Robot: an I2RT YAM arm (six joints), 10 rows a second.
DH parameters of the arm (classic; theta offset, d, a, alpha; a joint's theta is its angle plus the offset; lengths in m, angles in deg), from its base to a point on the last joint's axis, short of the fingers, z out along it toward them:
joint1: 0 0.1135 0.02 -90
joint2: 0 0 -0.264 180
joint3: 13.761 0 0.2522 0
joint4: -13.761 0 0.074 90
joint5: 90 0 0 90
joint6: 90 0.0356 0 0
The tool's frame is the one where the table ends.
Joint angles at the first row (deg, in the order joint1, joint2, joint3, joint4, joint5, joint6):
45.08, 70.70, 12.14, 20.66, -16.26, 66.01
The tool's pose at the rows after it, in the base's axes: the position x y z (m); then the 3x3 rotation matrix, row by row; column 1 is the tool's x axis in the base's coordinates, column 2 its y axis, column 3 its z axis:
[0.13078 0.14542 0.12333], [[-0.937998 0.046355 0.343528], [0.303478 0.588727 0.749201], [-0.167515 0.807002 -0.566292]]
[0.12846 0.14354 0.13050], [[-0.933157 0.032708 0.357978], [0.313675 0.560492 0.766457], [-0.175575 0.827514 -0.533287]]
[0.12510 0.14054 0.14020], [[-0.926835 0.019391 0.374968], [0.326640 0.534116 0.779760], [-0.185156 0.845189 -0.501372]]
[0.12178 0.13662 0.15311], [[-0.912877 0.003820 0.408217], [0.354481 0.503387 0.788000], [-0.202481 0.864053 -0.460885]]
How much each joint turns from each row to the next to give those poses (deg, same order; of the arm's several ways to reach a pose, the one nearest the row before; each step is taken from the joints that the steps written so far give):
-0.03, -2.08, -0.31, -0.10, -0.37, 0.42
0.08, -3.26, -0.43, -0.43, -0.05, 0.70
0.13, -4.68, -0.12, -2.24, 0.27, 0.69
0.09, -5.72, 0.27, -3.01, 1.14, 0.84

